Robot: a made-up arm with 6 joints.
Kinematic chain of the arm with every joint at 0, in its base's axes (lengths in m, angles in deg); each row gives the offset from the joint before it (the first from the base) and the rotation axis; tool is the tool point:
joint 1: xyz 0 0 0.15 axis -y
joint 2: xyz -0.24 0 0.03 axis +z
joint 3: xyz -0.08 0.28 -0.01 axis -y
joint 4: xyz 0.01 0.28 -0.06 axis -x
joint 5: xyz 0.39 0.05 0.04 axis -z
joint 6: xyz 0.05 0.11 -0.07 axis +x
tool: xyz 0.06 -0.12 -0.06
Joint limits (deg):
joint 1: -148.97..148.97
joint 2: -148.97..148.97
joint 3: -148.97..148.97
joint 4: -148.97..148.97
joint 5: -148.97..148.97
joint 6: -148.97..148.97
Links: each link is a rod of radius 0.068 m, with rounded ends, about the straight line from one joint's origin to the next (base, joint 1, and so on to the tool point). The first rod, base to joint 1, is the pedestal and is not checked.
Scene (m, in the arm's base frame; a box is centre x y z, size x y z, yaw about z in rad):
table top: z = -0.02
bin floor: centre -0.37 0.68 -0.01 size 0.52 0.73 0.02 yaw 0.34
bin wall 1: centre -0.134 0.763 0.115 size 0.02 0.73 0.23 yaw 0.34
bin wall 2: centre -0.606 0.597 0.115 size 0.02 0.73 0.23 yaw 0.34
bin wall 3: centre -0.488 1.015 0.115 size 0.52 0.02 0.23 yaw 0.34
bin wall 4: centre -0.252 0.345 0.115 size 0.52 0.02 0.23 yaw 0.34
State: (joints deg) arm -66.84 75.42 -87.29 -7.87 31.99 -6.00
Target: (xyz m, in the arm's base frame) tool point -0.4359 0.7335 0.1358
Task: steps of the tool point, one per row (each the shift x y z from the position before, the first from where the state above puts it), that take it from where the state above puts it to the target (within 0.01 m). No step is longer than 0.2 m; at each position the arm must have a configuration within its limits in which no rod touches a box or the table.
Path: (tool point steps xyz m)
1: -0.0134 0.1743 -0.0206
2: 0.0248 0.1779 -0.0393
3: 0.0656 0.1694 -0.0554
4: 0.1050 0.1478 -0.0651
5: 0.1381 0.1158 -0.0660
6: -0.0213 0.0066 -0.1729
7: 0.0213 -0.0066 -0.1644

